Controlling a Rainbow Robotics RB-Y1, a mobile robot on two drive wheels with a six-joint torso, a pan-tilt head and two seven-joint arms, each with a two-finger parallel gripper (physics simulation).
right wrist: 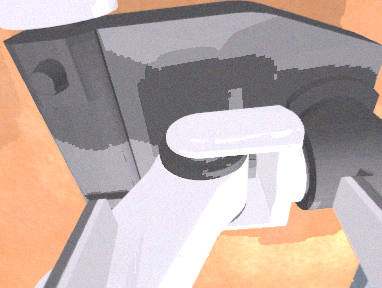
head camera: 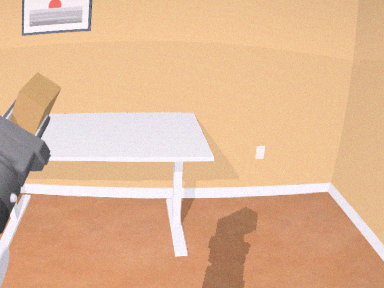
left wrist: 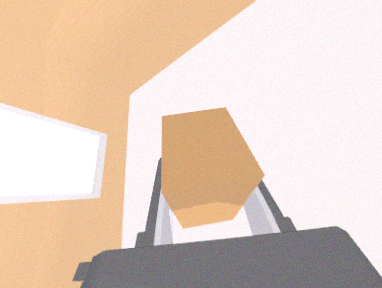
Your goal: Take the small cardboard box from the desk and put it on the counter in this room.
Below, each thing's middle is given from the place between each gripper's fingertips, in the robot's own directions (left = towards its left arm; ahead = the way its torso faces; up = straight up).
Right now the small cardboard box (head camera: 35,100) is 810 mm above my right hand, 580 mm ahead of it and 430 mm to the left of it.
The small cardboard box lies 1 cm behind my left hand, 1 cm to the right of it and 1 cm above it.
